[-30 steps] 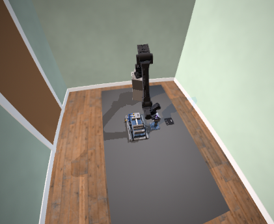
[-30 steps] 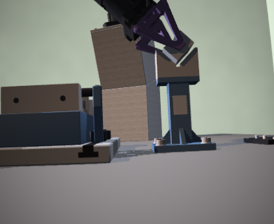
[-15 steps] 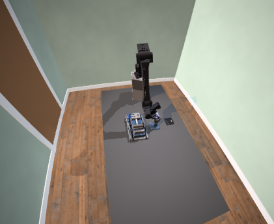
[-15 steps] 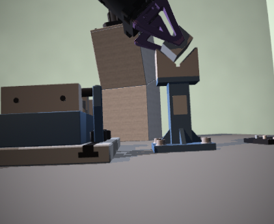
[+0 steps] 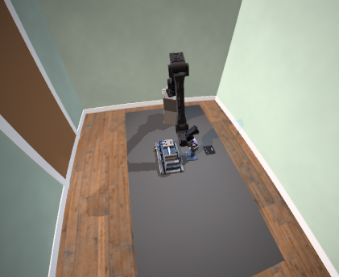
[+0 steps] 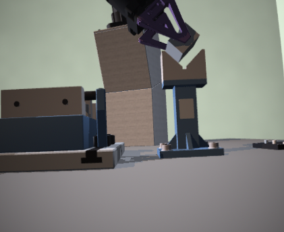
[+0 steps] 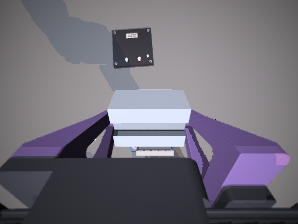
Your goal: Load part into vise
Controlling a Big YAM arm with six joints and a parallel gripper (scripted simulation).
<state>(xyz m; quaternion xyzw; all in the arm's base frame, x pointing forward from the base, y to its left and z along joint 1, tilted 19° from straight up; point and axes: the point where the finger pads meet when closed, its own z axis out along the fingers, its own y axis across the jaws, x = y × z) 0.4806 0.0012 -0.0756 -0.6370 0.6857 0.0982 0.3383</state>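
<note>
Right now my hand is right at the part. From my hand the other things lie so: dark work stop rod: 16 cm to the right, 9 cm below, 4 cm ahead; moving jaw: 20 cm to the right, 10 cm below, 1 cm behind; air cylinder rod: 19 cm to the right, 10 cm below, 6 cm behind.
</note>
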